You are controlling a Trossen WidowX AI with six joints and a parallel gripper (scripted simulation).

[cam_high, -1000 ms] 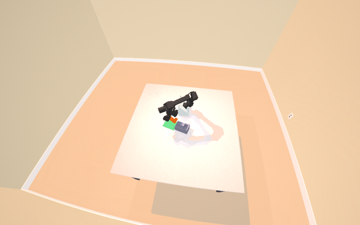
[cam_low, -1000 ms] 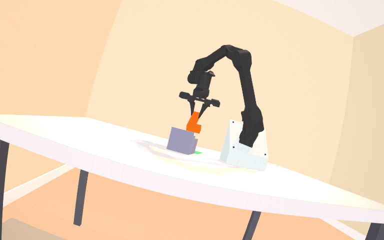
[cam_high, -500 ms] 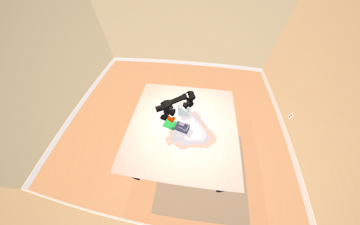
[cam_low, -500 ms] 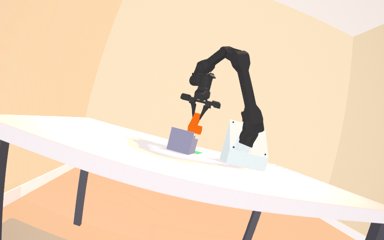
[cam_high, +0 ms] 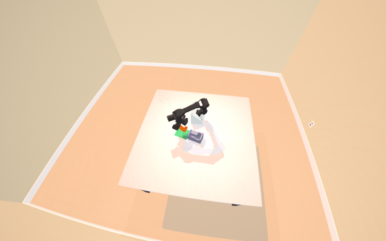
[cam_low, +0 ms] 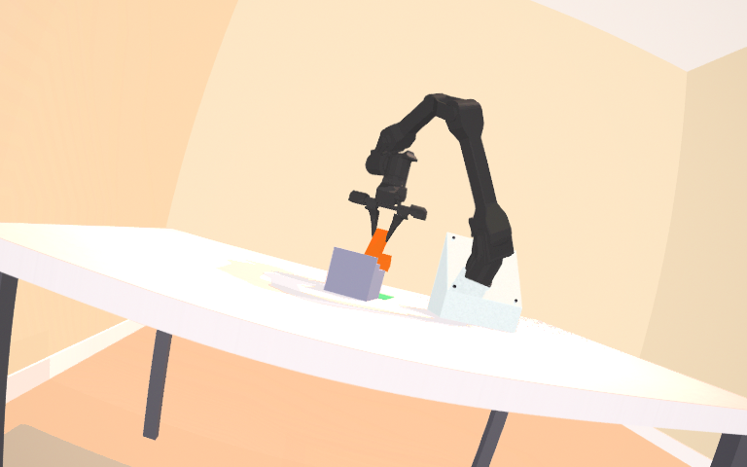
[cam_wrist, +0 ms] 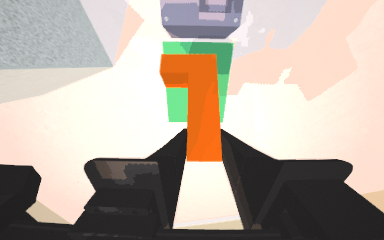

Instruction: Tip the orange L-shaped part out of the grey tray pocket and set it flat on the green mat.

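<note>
My gripper tip is now 14 cm above the green mat and 2 cm to the right of it. Round my gripper tip: orange L-shaped part (3 cm to the left, 3 cm below, 1 cm behind).
</note>
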